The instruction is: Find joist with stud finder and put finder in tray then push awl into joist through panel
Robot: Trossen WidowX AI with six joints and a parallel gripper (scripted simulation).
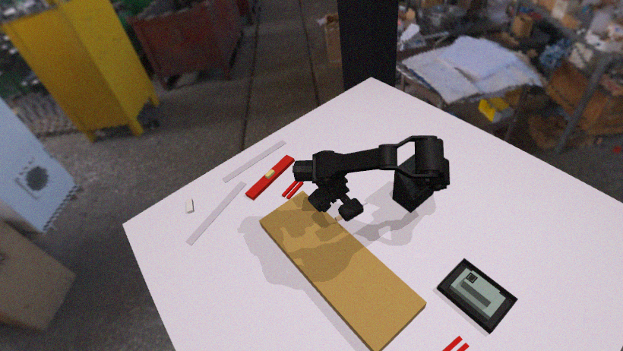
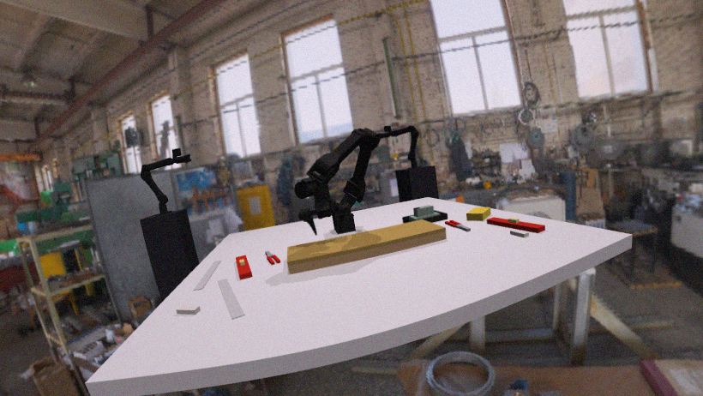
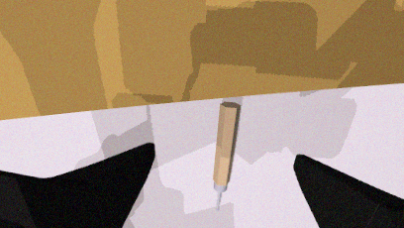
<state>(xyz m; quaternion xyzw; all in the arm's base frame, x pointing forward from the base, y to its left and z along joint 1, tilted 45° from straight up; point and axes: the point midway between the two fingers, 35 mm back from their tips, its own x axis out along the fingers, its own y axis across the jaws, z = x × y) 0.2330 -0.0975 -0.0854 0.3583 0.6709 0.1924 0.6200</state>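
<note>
The awl lies 5 cm behind my gripper tip, 1 cm to the left of it and 5 cm below it. The rest, counted from my gripper tip: yellow block (11 cm ahead, 61 cm to the left, 4 cm below); then stud finder (6 cm behind, 42 cm to the left); then black tray (5 cm behind, 44 cm to the left, 4 cm below).
</note>
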